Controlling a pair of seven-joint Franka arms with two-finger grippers.
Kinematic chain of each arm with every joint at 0, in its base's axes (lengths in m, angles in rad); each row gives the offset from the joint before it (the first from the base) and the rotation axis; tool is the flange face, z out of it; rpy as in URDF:
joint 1: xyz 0 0 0.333 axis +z
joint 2: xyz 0 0 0 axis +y
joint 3: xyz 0 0 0.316 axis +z
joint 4: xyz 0.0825 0 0 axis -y
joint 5: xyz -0.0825 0 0.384 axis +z
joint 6: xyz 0 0 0 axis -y
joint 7: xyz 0.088 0 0 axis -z
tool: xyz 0 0 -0.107 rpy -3.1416 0 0
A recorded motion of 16 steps. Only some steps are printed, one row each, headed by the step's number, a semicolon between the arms.
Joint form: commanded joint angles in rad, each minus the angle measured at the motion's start. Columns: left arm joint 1, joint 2, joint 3, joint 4, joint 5, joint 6, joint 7; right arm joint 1, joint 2, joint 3, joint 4, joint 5, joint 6, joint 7.
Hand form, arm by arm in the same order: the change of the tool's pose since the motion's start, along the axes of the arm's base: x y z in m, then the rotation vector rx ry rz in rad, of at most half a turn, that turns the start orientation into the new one. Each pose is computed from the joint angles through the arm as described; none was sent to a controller.
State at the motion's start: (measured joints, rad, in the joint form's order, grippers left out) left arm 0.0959 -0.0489 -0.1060 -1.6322 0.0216 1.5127 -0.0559; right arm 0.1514 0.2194 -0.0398 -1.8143 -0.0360 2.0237 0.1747
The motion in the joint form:
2: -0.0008 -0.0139 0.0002 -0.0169 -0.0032 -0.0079 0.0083; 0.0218 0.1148 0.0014 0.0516 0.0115 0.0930 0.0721
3: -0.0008 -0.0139 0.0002 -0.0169 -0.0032 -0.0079 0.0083; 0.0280 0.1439 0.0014 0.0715 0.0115 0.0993 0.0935
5: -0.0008 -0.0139 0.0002 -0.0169 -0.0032 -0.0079 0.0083; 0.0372 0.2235 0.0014 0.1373 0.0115 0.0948 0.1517
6: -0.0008 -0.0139 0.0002 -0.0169 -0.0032 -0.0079 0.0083; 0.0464 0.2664 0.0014 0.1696 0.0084 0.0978 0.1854
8: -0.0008 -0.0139 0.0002 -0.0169 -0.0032 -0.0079 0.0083; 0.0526 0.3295 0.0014 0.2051 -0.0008 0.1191 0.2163
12: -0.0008 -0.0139 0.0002 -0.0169 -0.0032 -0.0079 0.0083; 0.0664 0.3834 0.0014 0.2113 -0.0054 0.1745 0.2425
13: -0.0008 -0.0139 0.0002 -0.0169 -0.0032 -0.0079 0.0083; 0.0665 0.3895 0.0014 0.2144 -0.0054 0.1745 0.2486
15: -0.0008 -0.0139 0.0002 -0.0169 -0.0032 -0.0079 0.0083; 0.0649 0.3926 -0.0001 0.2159 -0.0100 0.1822 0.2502
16: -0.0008 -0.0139 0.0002 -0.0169 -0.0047 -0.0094 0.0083; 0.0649 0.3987 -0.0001 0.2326 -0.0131 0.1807 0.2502
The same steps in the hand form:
2: -0.0054 -0.0010 -0.0012 -0.0023 0.0112 -0.0085; 0.0263 0.0196 -0.0402 0.0119 -0.0313 -0.0503
3: -0.0054 -0.0010 -0.0012 -0.0023 0.0112 -0.0085; 0.0321 0.0246 -0.0493 0.0107 -0.0293 -0.0650
5: -0.0054 -0.0010 -0.0012 -0.0023 0.0112 -0.0085; 0.0478 0.0337 -0.0719 0.0048 -0.0141 -0.1132
6: -0.0054 -0.0010 -0.0012 -0.0023 0.0112 -0.0085; 0.0550 0.0412 -0.0857 -0.0009 -0.0089 -0.1353
8: -0.0054 -0.0010 -0.0012 -0.0023 0.0112 -0.0085; 0.0644 0.0471 -0.1107 -0.0117 -0.0064 -0.1533
12: -0.0054 -0.0010 -0.0012 -0.0023 0.0112 -0.0085; 0.0680 0.0576 -0.1403 -0.0138 -0.0162 -0.1600
13: -0.0054 -0.0010 -0.0012 -0.0023 0.0112 -0.0085; 0.0685 0.0578 -0.1431 -0.0148 -0.0137 -0.1659
15: -0.0054 -0.0010 -0.0012 -0.0023 0.0112 -0.0085; 0.0699 0.0559 -0.1439 -0.0175 -0.0208 -0.1671
16: -0.0056 -0.0011 -0.0013 -0.0038 0.0127 -0.0085; 0.0738 0.0567 -0.1408 -0.0177 -0.0302 -0.1651

